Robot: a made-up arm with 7 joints.
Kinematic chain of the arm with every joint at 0, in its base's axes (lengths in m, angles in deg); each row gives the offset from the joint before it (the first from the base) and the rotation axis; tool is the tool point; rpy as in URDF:
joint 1: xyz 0 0 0.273 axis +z
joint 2: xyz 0 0 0 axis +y
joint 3: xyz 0 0 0.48 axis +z
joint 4: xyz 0.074 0 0 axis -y
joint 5: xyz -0.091 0 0.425 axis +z
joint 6: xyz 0 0 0 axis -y
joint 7: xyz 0.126 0 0 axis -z
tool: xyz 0 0 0 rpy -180 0 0
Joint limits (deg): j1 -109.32..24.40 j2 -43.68..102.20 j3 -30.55..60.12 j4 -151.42..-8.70 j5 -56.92..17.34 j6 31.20..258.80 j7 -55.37..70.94
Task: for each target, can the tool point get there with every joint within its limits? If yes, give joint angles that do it. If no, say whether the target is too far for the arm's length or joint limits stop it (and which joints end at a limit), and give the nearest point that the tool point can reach.
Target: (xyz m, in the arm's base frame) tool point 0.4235 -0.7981 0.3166
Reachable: yes | joints -70.43 84.07 50.14 -35.75 -24.39 205.97 51.97
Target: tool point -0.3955 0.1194 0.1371
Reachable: no: joint limits stop it (at a limit: joint 1, joint 3, joint 4, joint 5, joint 6) | nearest point -0.2460 0.0508 0.0226 | short by 0.200 m
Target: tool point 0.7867 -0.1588 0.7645
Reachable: yes | joints -23.16 22.46 16.03 -72.45 -19.83 101.35 2.71
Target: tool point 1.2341 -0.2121 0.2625
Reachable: no: too far | nearest point 1.0311 -0.1772 0.2642 | short by 0.206 m
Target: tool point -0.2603 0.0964 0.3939
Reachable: no: joint limits stop it (at a limit: joint 1, joint 2, joint 3, joint 4, joint 6) | nearest point -0.2703 -0.0453 0.4834 | short by 0.168 m
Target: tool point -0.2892 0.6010 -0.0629
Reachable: no: joint limits stop it (at a limit: joint 1, joint 2, joint 3) | nearest point -0.0881 0.4892 -0.0182 | short by 0.234 m
